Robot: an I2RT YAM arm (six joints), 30 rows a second.
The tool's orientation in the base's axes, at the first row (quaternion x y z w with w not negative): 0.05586 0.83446 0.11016 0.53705
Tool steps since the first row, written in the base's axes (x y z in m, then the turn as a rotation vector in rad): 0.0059 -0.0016 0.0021 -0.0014 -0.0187 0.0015; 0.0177 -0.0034 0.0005 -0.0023 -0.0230 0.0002; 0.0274 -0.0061 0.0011 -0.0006 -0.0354 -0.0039; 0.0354 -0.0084 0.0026 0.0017 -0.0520 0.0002; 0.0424 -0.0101 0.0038 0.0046 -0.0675 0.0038; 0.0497 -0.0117 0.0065 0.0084 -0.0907 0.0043; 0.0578 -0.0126 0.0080 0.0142 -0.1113 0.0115; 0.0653 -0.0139 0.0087 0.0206 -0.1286 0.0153; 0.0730 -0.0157 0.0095 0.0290 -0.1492 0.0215; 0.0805 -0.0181 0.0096 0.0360 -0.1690 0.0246; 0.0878 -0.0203 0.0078 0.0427 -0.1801 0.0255; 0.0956 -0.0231 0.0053 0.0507 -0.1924 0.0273
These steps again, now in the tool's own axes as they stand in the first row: -0.0047 -0.0012 0.0043 -0.0047 -0.0177 -0.0042; -0.0085 -0.0036 0.0155 -0.0041 -0.0222 -0.0050; -0.0137 -0.0063 0.0237 -0.0038 -0.0353 -0.0034; -0.0188 -0.0084 0.0301 -0.0119 -0.0504 -0.0050; -0.0232 -0.0099 0.0358 -0.0196 -0.0646 -0.0057; -0.0289 -0.0110 0.0411 -0.0265 -0.0871 -0.0053; -0.0338 -0.0117 0.0478 -0.0396 -0.1055 -0.0055; -0.0379 -0.0130 0.0541 -0.0493 -0.1215 -0.0033; -0.0422 -0.0147 0.0606 -0.0627 -0.1401 -0.0007; -0.0459 -0.0172 0.0671 -0.0725 -0.1587 0.0020; -0.0478 -0.0200 0.0741 -0.0784 -0.1695 0.0063; -0.0494 -0.0235 0.0819 -0.0860 -0.1811 0.0113
